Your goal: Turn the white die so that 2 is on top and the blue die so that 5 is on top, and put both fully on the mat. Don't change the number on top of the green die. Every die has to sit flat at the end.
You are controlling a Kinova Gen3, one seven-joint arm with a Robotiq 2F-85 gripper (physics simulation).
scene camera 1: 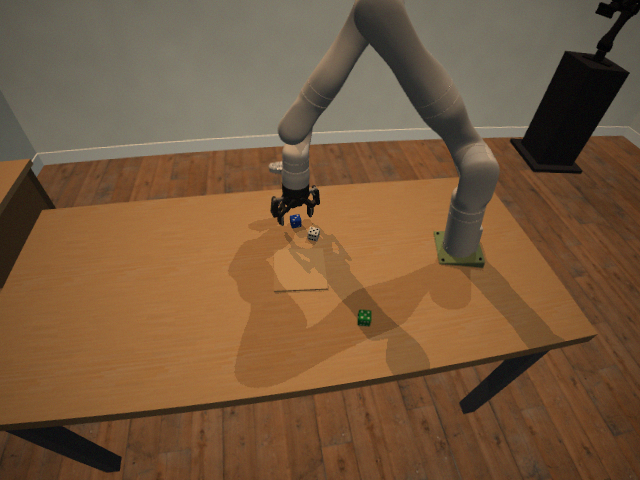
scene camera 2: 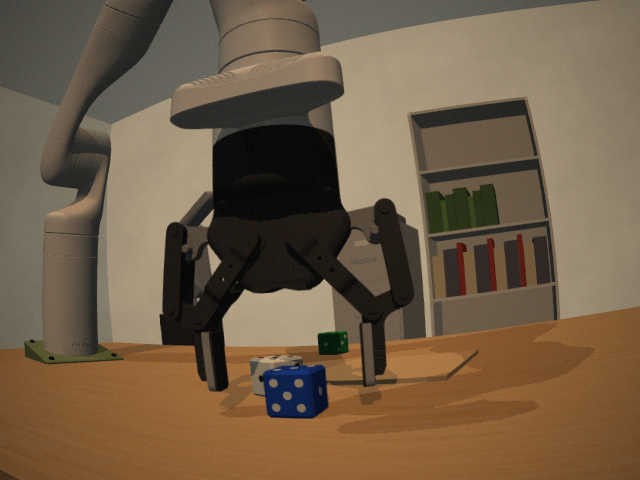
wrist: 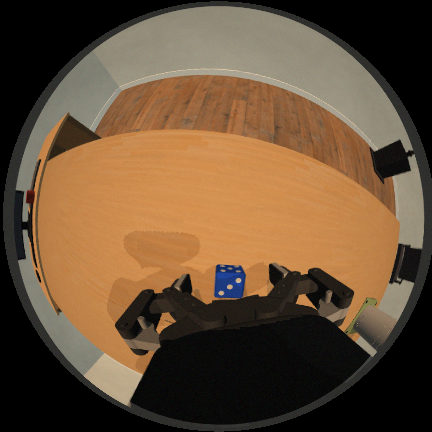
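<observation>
The blue die [scene camera 1: 295, 221] [scene camera 2: 295, 391] [wrist: 229, 281] sits flat on the table, off the mat, with 3 on top and 5 facing scene camera 2. The white die [scene camera 1: 313, 234] [scene camera 2: 257, 376] sits flat close by, off the mat; several pips show on top, and the gripper hides it in the wrist view. The green die [scene camera 1: 364, 317] [scene camera 2: 332, 343] sits flat farther off, several pips on top. The mat [scene camera 1: 300, 281] [scene camera 2: 423, 365] lies beside the white die. My gripper [scene camera 1: 295, 218] [scene camera 2: 293, 385] [wrist: 230, 277] is open and low, its fingers at either side of the blue die, holding nothing.
The arm's green base plate [scene camera 1: 459, 262] [scene camera 2: 77, 358] [wrist: 369, 303] is fixed to the table [scene camera 1: 155, 320]. A bookshelf [scene camera 2: 533, 126] and a grey cabinet stand beyond the table. A black pedestal [scene camera 1: 573, 111] stands on the floor behind it.
</observation>
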